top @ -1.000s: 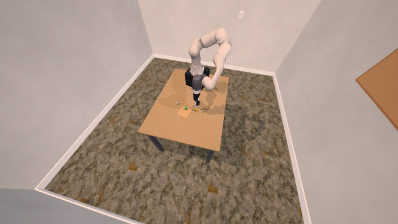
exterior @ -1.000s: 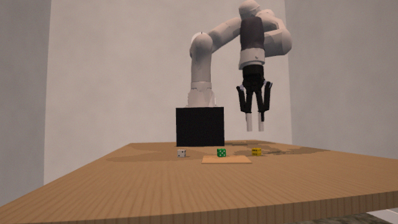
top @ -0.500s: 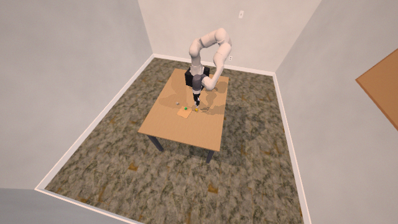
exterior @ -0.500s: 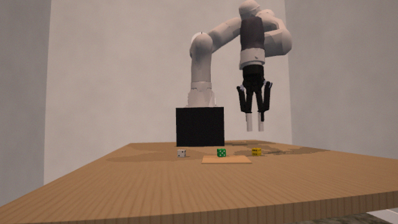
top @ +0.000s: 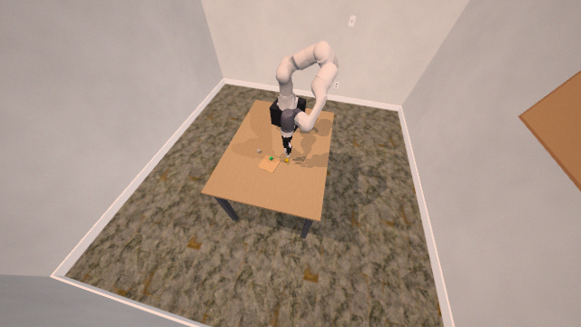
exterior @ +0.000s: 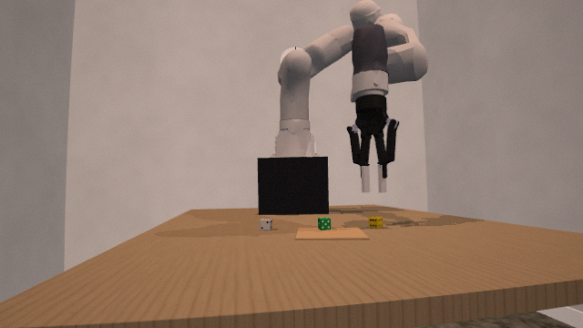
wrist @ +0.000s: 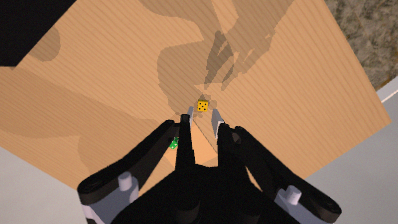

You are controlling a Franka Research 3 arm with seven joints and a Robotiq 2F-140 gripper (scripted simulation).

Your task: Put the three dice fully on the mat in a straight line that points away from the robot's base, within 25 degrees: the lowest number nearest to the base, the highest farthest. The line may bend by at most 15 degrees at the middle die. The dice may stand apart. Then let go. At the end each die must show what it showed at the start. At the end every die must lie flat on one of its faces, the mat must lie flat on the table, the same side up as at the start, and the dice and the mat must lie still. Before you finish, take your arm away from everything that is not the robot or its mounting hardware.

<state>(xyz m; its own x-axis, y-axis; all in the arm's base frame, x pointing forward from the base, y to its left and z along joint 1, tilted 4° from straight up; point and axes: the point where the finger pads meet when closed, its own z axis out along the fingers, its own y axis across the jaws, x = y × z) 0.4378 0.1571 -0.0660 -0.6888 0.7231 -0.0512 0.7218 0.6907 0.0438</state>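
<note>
My hand is 100 mm above the yellow die. Round my hand: tan mat 130 mm to the right, 110 mm below, 80 mm ahead; then white die 260 mm to the right, 100 mm below, 10 mm behind; then green die 130 mm to the right, 100 mm below, 30 mm ahead.
</note>
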